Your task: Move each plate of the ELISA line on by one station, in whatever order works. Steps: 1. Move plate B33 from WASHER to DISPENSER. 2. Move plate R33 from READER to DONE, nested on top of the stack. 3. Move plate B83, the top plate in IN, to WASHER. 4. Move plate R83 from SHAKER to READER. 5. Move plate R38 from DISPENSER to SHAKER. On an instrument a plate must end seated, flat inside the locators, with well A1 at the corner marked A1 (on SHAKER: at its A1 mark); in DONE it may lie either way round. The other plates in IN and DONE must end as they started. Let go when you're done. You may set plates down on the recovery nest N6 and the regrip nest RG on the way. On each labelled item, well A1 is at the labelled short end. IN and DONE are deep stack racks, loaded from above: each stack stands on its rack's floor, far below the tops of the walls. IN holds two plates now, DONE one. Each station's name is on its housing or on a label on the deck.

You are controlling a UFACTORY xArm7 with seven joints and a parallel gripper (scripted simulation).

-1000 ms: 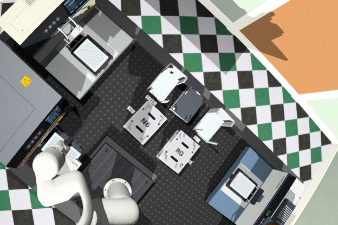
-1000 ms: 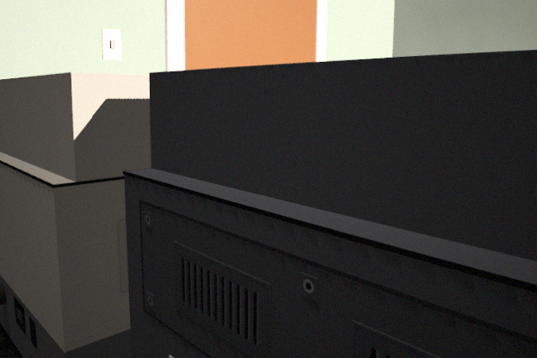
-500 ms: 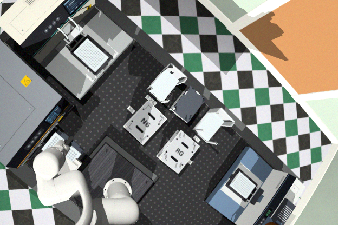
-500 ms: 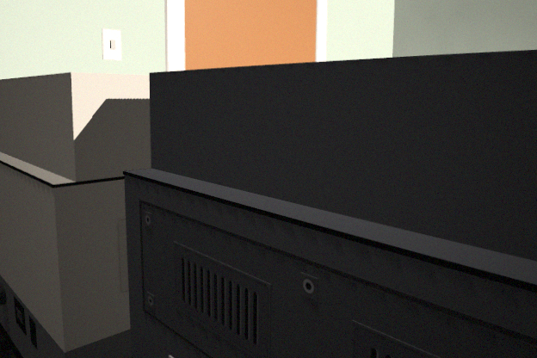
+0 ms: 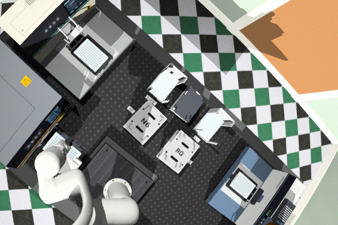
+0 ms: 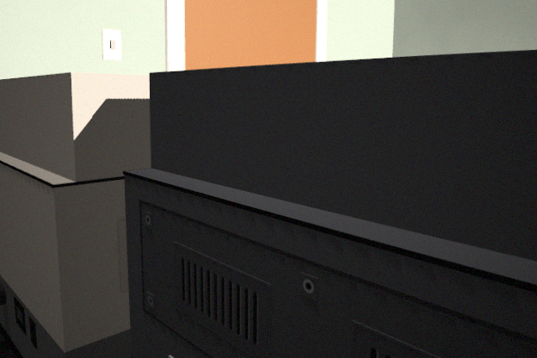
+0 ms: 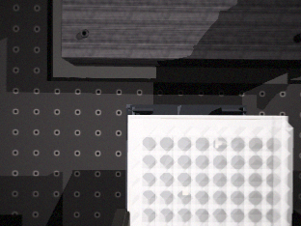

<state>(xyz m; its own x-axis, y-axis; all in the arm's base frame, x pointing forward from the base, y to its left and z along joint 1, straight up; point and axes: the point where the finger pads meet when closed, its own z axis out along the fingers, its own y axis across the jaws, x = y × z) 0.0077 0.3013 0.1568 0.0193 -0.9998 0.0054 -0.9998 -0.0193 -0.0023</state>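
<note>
Now: hand 10 cm above the dark reader nest. Round my hand: N6 nest 31 cm ahead, 20 cm to the right, 16 cm below; then regrip nest RG 40 cm to the right, 31 cm ahead, 14 cm below.
</note>
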